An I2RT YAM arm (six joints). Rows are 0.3 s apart.
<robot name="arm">
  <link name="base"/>
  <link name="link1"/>
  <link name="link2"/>
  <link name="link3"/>
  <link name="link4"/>
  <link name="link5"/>
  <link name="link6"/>
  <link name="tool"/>
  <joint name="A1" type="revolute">
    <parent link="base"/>
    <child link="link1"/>
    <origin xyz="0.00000 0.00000 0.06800" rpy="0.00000 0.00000 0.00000"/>
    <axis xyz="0 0 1"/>
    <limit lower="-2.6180" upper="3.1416"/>
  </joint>
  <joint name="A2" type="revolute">
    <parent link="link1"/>
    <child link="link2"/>
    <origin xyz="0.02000 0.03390 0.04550" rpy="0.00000 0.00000 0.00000"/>
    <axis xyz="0 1 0"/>
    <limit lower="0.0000" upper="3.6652"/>
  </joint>
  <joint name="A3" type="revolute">
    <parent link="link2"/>
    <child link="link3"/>
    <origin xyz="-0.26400 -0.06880 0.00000" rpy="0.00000 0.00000 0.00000"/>
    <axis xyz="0 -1 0"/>
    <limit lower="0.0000" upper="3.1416"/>
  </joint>
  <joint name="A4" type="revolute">
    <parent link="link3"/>
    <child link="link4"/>
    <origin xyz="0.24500 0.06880 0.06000" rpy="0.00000 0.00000 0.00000"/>
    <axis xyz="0 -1 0"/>
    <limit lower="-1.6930" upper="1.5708"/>
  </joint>
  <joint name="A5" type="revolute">
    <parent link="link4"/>
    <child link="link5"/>
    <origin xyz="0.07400 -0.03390 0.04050" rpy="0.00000 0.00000 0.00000"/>
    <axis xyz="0 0 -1"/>
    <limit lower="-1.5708" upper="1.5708"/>
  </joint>
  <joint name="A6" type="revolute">
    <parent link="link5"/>
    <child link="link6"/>
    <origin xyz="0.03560 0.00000 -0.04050" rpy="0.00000 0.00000 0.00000"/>
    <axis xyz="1 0 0"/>
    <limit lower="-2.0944" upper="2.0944"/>
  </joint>
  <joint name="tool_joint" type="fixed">
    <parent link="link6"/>
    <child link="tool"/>
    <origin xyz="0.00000 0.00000 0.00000" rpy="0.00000 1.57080 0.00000"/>
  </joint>
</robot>
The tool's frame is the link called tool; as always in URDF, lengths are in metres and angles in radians.
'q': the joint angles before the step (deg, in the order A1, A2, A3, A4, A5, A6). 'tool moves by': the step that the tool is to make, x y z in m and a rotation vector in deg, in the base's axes. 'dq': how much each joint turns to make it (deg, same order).
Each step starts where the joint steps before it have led.
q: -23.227 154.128 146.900 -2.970 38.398 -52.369
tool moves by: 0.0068 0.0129 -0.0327 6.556 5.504 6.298
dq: 1.078 1.052 -1.577 -6.727 -6.051 3.005
